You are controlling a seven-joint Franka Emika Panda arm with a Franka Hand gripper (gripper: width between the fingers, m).
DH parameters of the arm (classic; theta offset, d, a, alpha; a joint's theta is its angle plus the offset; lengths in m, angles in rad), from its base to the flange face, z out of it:
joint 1: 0 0.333 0 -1.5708
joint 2: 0 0 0 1.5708
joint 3: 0 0.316 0.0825 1.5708
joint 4: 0 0 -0.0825 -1.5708
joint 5: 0 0.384 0 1.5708
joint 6: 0 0 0.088 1.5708
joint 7: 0 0.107 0 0
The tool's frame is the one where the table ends.
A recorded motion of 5 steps. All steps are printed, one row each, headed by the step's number.
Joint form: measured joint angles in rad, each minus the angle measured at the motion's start. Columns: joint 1, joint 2, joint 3, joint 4, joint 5, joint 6, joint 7.
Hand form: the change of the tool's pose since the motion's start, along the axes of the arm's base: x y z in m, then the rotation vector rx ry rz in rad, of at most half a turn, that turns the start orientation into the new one. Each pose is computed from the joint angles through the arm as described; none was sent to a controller.
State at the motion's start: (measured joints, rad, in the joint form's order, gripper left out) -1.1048 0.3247 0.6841 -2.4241 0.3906 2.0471 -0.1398
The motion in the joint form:
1: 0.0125 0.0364 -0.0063 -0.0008 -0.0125 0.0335 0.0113
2: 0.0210 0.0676 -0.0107 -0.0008 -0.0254 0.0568 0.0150
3: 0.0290 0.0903 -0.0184 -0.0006 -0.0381 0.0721 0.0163
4: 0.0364 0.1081 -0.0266 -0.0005 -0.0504 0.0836 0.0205
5: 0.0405 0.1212 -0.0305 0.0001 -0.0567 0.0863 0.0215
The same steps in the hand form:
1: 0.0004 0.0040 -0.0121 0.0000 0.0055 -0.0019
2: 0.0002 0.0076 -0.0222 0.0042 0.0087 0.0031
3: -0.0009 0.0093 -0.0301 0.0064 0.0124 0.0089
4: -0.0022 0.0104 -0.0367 0.0062 0.0185 0.0129
5: -0.0033 0.0120 -0.0410 0.0118 0.0243 0.0174

